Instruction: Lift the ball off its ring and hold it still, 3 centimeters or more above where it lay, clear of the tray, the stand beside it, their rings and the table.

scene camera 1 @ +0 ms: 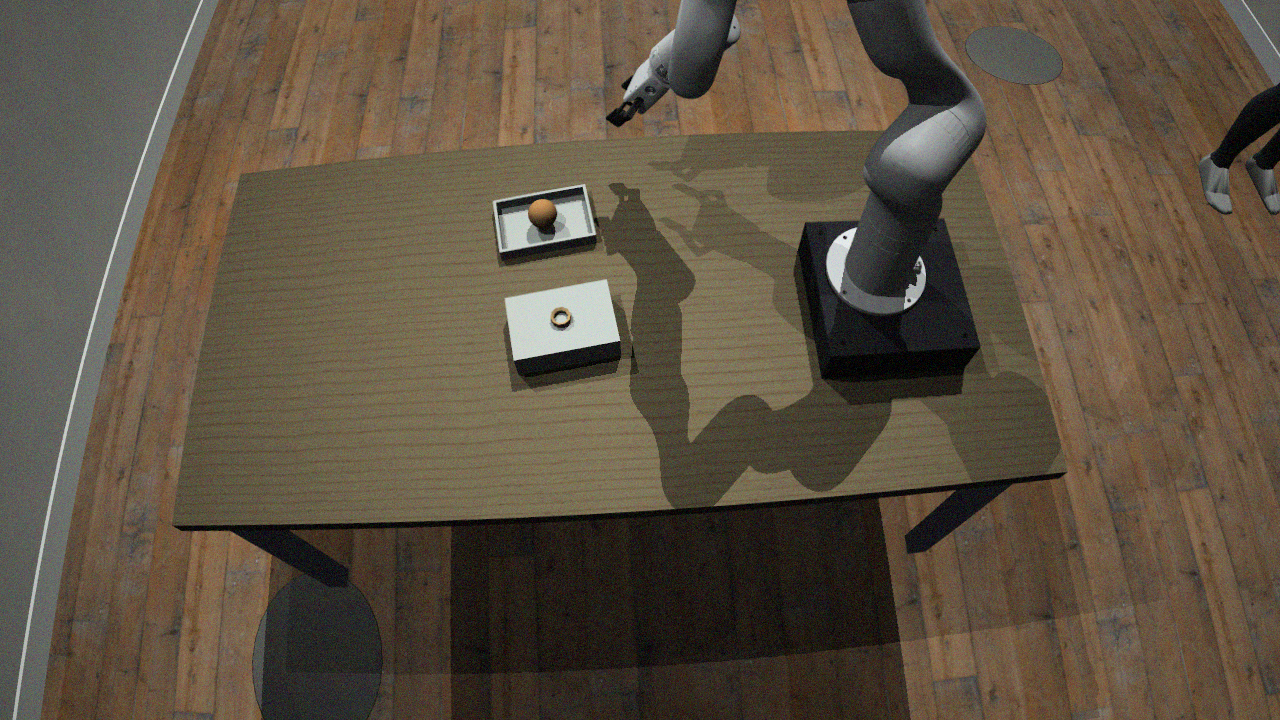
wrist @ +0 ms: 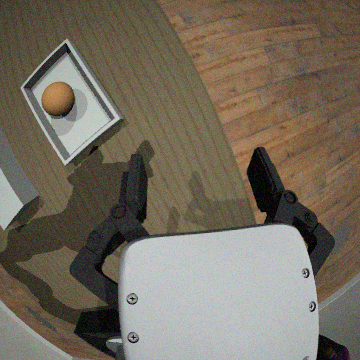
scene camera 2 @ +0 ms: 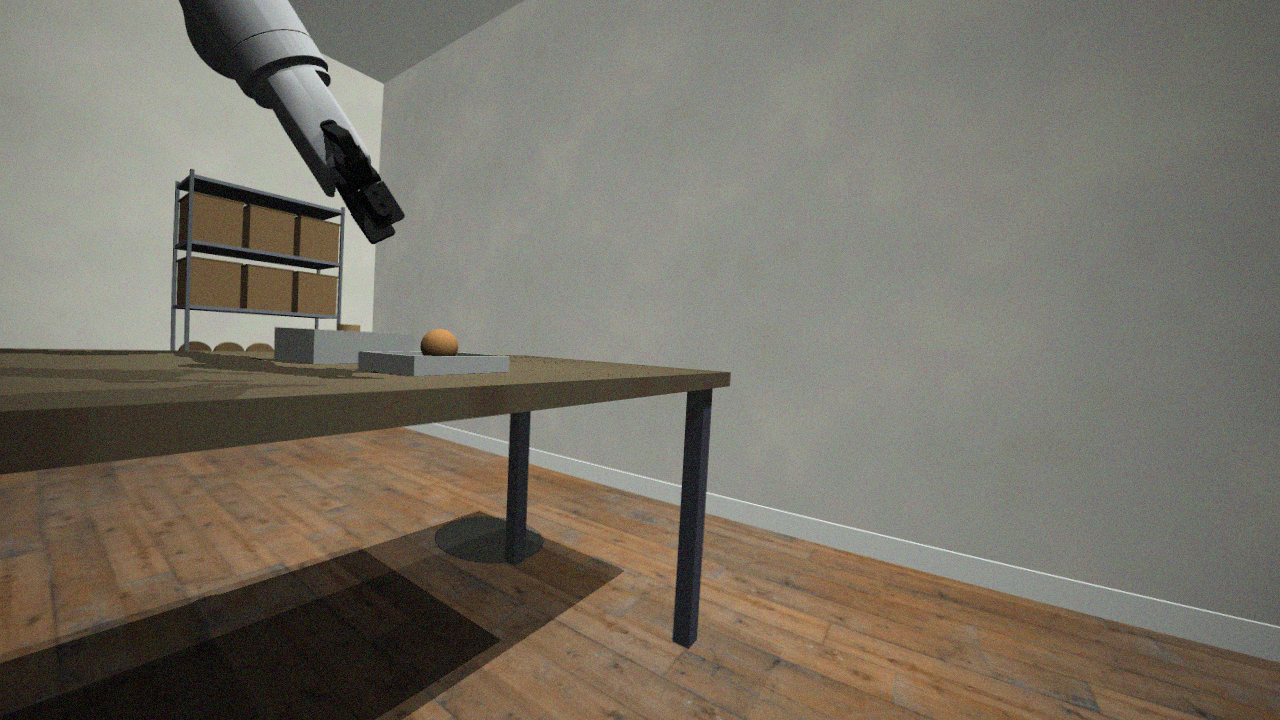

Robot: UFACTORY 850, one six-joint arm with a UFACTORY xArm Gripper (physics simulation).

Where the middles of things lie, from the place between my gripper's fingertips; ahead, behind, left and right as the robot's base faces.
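My hand is 13 cm above the orange-brown ball (scene camera 2: 439,342), and it's 18 cm to the right of the ball and 13 cm short of it. There's a shallow tray (scene camera 1: 517,237) too, 16 cm below my hand, 18 cm to the left of it and 13 cm ahead of it. And the stand (scene camera 1: 576,324), that one is 14 cm below my hand, 5 cm ahead of it and 42 cm to the left of it. Going by their middles, the stand is the farthest from my hand of the things named here.
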